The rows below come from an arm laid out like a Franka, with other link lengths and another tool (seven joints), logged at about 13 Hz.
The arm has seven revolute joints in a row. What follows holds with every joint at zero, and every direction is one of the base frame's. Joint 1 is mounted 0.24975 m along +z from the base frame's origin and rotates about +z. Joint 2 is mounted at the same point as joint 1 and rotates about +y. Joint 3 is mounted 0.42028 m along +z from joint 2 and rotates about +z. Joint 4 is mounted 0.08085 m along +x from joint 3 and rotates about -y. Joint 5 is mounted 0.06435 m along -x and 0.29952 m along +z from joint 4 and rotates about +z. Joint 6 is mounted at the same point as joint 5 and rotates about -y. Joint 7 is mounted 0.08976 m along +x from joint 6 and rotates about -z. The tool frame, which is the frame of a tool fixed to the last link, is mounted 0.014 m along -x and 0.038 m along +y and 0.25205 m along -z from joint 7; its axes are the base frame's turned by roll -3.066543, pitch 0 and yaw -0.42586 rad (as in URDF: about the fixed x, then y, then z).
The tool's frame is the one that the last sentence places.
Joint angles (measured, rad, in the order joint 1, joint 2, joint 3, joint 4, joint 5, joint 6, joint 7), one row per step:
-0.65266, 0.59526, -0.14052, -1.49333, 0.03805, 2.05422, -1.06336
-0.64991, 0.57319, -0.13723, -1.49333, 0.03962, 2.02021, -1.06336
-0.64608, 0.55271, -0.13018, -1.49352, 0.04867, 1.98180, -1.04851
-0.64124, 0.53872, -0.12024, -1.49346, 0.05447, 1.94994, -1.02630
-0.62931, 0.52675, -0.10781, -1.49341, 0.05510, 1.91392, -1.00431
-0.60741, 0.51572, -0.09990, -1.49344, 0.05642, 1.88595, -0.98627
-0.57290, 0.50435, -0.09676, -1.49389, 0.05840, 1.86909, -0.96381
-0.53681, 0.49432, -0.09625, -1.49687, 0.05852, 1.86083, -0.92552
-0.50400, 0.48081, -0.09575, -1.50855, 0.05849, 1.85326, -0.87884
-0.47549, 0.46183, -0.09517, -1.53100, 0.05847, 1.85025, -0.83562
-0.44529, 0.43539, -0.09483, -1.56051, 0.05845, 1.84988, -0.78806
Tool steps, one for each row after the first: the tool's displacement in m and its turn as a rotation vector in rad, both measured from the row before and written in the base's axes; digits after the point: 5 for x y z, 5 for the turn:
-0.00289, 0.00841, 0.01238, 0.01306, 0.00436, 0.00330
-0.00063, 0.01286, 0.01099, 0.02255, 0.00322, -0.01046
0.00143, 0.01314, 0.00731, 0.02024, 0.00556, -0.01201
0.00311, 0.01741, 0.00602, 0.02153, 0.01359, 0.00016
0.00622, 0.01890, 0.00584, 0.01491, 0.01008, 0.01023
0.01072, 0.02154, 0.00623, 0.00541, 0.00364, 0.01419
0.01086, 0.02066, 0.00477, -0.00179, 0.00338, -0.00157
0.00699, 0.02084, 0.00400, -0.00014, 0.00780, -0.01347
0.00276, 0.01979, 0.00376, 0.00054, 0.00813, -0.01472
0.00095, 0.02133, 0.00568, -0.00148, 0.00589, -0.01777

